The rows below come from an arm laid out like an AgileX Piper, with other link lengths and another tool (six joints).
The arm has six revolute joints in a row. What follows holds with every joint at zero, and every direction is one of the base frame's.
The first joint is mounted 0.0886 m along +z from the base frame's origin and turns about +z.
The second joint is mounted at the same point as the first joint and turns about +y.
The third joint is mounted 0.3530 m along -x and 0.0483 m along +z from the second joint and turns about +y.
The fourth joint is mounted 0.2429 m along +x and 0.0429 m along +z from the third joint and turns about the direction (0.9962, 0, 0.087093).
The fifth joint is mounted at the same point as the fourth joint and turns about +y.
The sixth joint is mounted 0.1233 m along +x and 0.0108 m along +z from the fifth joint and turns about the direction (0.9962, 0, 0.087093).
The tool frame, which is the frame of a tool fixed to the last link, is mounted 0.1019 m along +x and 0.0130 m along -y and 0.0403 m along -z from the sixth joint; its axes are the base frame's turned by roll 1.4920, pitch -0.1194 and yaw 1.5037 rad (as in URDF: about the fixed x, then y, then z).
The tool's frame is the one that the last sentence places.
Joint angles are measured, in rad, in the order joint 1, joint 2, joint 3, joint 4, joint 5, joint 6. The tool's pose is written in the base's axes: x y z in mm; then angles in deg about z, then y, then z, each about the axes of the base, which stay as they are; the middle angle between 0 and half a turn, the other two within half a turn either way. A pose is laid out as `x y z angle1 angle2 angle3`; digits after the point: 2 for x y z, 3 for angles.
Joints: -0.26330 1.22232 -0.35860 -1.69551 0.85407 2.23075
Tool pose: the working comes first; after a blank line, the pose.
Where each joint sits with the arm in this pose, in the base's axes (m; each line is computed from the numbers above, not from the rounded line before):
joint 1: 0.0000 0.0000 0.0886
joint 2: 0.0000 0.0000 0.0886
joint 3: -0.0726 0.0196 0.4369
joint 4: 0.1113 -0.0300 0.2801
joint 5: 0.1113 -0.0300 0.2801
joint 6: 0.1511 -0.1366 0.2314
the tool: 0.1622 -0.2082 0.1481

162.22 -208.21 148.14 92.767 113.457 -74.328
